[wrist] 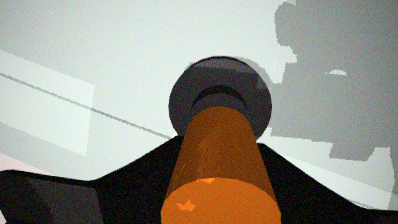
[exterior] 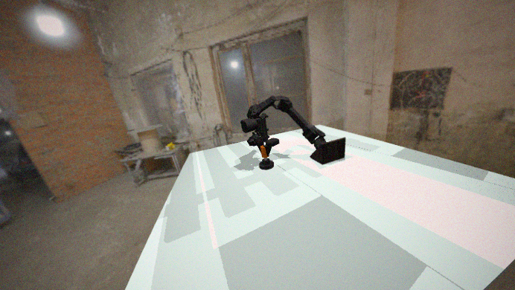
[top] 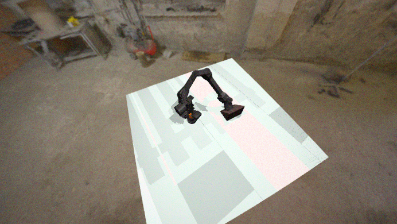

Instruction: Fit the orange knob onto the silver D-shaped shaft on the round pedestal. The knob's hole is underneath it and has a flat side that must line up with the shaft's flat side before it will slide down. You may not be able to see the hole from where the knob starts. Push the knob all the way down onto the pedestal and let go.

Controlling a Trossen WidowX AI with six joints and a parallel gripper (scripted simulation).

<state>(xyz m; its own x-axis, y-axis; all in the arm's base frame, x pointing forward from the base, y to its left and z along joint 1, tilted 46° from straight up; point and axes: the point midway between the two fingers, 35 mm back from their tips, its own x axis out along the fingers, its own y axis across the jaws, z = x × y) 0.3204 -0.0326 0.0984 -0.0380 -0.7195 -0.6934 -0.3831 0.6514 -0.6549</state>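
Now: gripper tip 3 cm below the orange knob. The rest, counted from my gripper tip: round pedestal (4 cm below).
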